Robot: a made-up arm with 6 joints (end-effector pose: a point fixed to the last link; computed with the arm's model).
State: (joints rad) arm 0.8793 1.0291 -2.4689 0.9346 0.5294 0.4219
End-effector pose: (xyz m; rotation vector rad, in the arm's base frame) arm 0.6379 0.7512 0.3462 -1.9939 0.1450 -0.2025
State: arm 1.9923 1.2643 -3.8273 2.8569 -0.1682 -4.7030
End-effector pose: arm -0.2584 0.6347 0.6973 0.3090 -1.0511 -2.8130
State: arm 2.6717 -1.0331 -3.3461 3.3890 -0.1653 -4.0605
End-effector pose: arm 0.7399 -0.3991 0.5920 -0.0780 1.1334 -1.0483
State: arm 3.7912 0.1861 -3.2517 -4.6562 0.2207 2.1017
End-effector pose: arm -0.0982 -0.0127 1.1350 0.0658 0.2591 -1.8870
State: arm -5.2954 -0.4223 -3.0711 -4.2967 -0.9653 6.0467
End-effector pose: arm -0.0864 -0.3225 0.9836 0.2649 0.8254 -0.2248
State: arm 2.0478 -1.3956 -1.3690 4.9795 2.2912 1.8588
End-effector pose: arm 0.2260 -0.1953 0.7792 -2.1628 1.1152 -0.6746
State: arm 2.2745 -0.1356 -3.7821 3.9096 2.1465 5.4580
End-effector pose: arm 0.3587 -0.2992 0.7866 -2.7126 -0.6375 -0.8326
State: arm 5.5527 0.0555 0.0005 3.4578 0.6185 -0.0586
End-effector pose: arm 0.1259 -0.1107 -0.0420 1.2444 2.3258 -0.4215
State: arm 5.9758 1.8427 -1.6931 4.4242 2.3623 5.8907
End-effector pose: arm 0.3802 -0.2358 -0.4952 0.4147 0.8949 -1.9046
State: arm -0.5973 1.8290 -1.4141 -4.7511 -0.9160 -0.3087
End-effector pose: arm 0.1633 -0.2506 -0.4933 1.5055 -1.5734 -0.0656
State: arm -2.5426 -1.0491 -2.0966 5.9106 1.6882 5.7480
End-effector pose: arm 0.2498 0.2140 0.9702 0.6269 -1.5690 -0.2306
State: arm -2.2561 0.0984 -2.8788 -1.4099 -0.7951 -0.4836
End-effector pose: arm -0.0194 -0.2026 1.0619 0.3612 0.7426 -0.8111
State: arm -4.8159 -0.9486 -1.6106 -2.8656 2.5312 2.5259
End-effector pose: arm 0.0078 -0.2154 0.9507 0.8112 2.1354 -1.3906
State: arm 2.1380 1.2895 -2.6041 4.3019 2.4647 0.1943
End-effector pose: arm -0.3869 0.7991 0.2380 1.1092 0.5410 1.4282
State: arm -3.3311 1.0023 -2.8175 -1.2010 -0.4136 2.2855
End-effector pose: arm -0.8628 0.0691 0.5881 -0.4532 -1.1808 1.0299
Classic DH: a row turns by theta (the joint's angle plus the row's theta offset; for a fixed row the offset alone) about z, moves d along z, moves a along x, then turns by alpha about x. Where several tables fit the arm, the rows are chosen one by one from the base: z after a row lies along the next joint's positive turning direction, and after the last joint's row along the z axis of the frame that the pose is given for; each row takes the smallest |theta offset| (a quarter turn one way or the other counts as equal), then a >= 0, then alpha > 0; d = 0 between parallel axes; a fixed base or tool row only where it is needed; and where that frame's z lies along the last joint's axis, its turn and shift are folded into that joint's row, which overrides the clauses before.
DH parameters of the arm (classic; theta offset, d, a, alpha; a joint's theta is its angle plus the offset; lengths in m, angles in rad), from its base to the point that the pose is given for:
joint 1: 0 0.166 0 -1.5708
joint 2: -1.3845 0 0.405 0
joint 3: 1.3845 0 0.109 -1.5708
joint 4: 0 0.481 0 1.5708
joint 5: 0 0 0.071 -1.5708
joint 6: 0 0.091 0 0

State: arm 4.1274 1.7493 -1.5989 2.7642 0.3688 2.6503
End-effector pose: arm -0.2128 -0.2990 -0.5750 2.3503 -1.7818 0.2165
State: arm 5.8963 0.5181 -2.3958 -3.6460 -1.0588 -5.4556
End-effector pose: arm 0.6289 -0.3158 0.6234 1.2121 1.8562 -0.3941
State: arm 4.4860 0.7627 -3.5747 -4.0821 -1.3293 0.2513
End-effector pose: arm -0.1784 -0.3953 0.8276 1.9345 0.4479 -2.0218
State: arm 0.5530 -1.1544 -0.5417 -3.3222 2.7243 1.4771
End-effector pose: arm 0.0444 0.0489 0.6564 -0.8544 -1.2667 1.7900
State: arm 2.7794 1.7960 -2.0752 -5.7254 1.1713 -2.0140
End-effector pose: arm -0.5627 0.1814 -0.5384 1.5501 -2.3016 1.4099
